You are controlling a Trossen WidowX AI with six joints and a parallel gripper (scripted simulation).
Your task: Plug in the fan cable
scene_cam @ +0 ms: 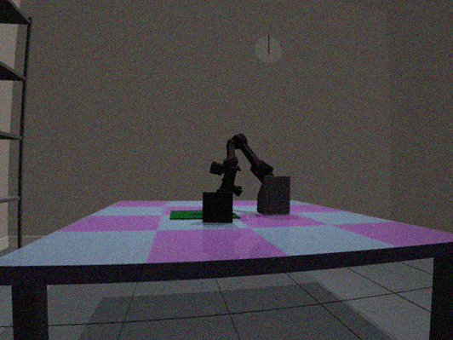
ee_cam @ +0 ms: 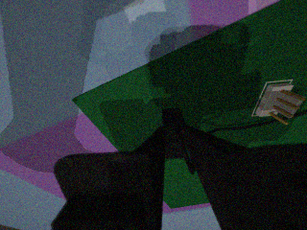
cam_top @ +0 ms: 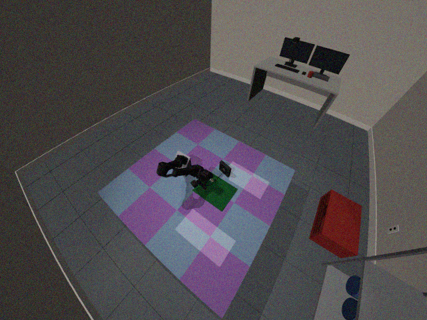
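Now: the green board 10 cm ahead of my gripper tip, 4 cm to the left of it and 4 cm below it. Also, from my gripper tip: white four-pin fan header: 9 cm to the left, 2 cm below, 2 cm ahead; then black fan: 22 cm to the left, 6 cm ahead, 4 cm above; then dark fan plug: 1 cm ahead.
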